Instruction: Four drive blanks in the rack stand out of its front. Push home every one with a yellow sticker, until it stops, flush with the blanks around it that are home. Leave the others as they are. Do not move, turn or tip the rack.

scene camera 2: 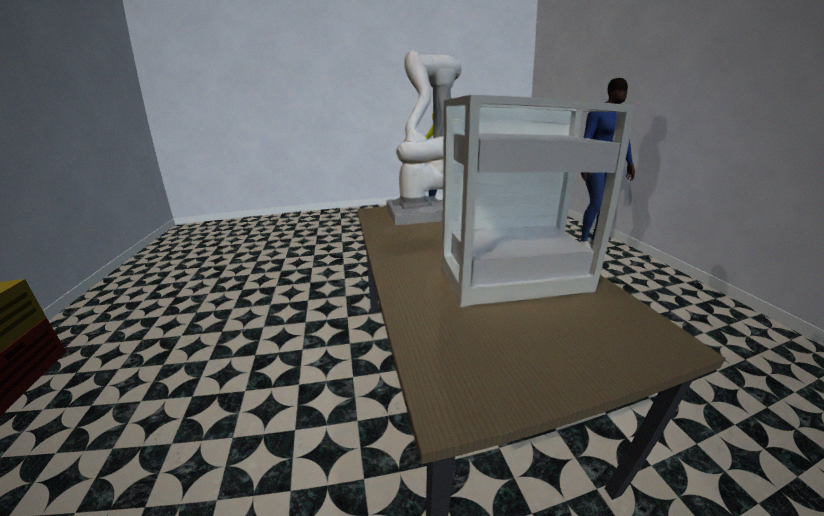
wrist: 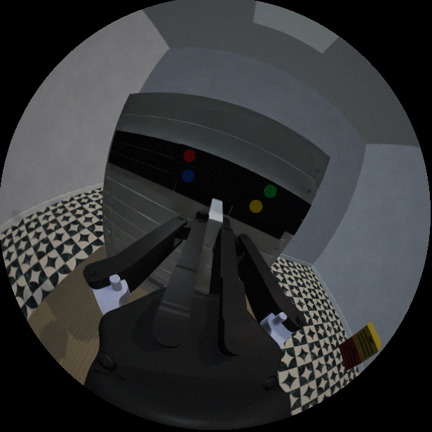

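The rack (scene camera 2: 470,200) (wrist: 220,120) stands upright on the table; scene camera 2 sees its open back and side. In the wrist view its front has a black band of blanks with a red sticker (wrist: 189,156), a blue sticker (wrist: 188,176), a green sticker (wrist: 270,191) and a yellow sticker (wrist: 255,206). How far each blank stands out cannot be told. My gripper (wrist: 214,208) is shut and empty. Its tips are in front of the rack, left of and slightly below the yellow sticker in the wrist view. Contact cannot be told. The rack hides the gripper in scene camera 2.
The brown table (scene camera 2: 535,358) (wrist: 70,310) bears the rack and the arm's base (scene camera 2: 416,212). A person in blue (scene camera 2: 598,158) stands beyond the rack. Part of a yellow-clad figure (scene camera 2: 430,131) shows behind the arm. A yellow and red box (scene camera 2: 27,340) (wrist: 361,346) stands off to the side.
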